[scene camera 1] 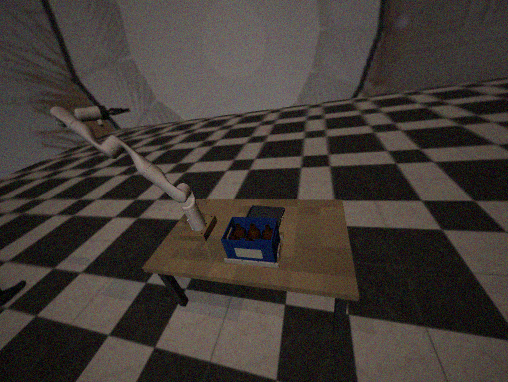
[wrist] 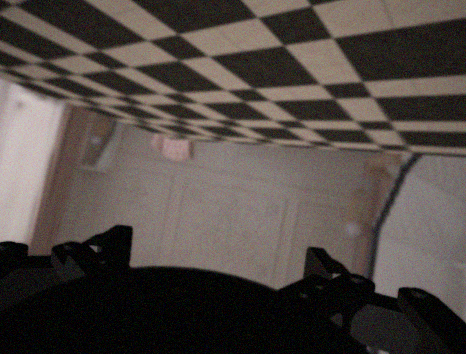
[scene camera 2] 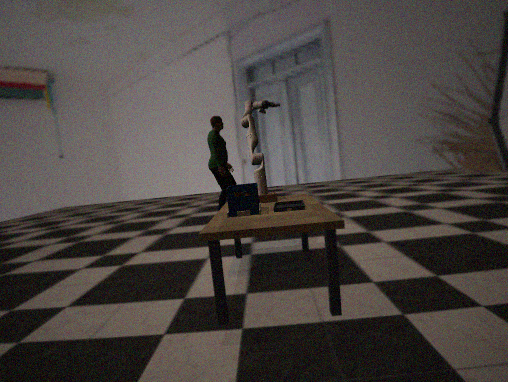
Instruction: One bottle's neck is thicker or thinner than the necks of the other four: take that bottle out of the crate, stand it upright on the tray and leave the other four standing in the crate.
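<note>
A blue crate stands on the wooden table. Brown bottles stand upright inside it; I cannot tell their necks apart from here. A dark tray lies flat right behind the crate. My gripper is open and empty. It is held high up and far to the left of the crate, pointing sideways. In the wrist view only the two dark fingers, the room wall and the floor show.
The arm's base stands on the table's left end, beside the crate. A person in a green top walks on the floor behind the table.
</note>
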